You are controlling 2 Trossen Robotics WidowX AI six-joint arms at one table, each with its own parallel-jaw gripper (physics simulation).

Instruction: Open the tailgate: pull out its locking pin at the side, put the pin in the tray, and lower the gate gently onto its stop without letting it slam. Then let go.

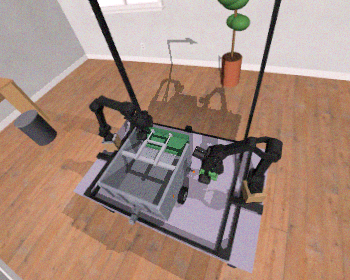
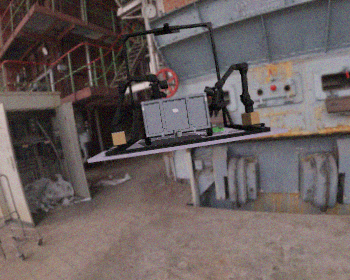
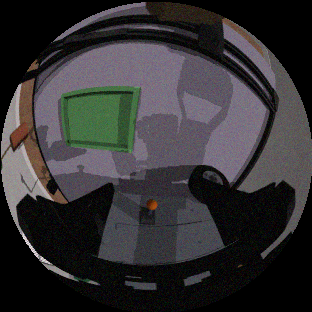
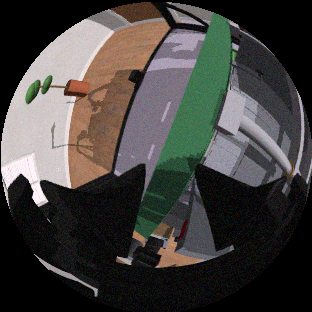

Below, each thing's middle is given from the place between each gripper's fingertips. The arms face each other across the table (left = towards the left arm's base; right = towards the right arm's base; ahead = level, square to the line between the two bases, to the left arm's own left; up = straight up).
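From my right hand, I see the grey truck bed [image 1: 149, 180] 11 cm below, 13 cm to the left and 25 cm ahead.
Counted from my left hand, the grey truck bed is 20 mm above, and it sits 280 mm to the right and 140 mm ahead.
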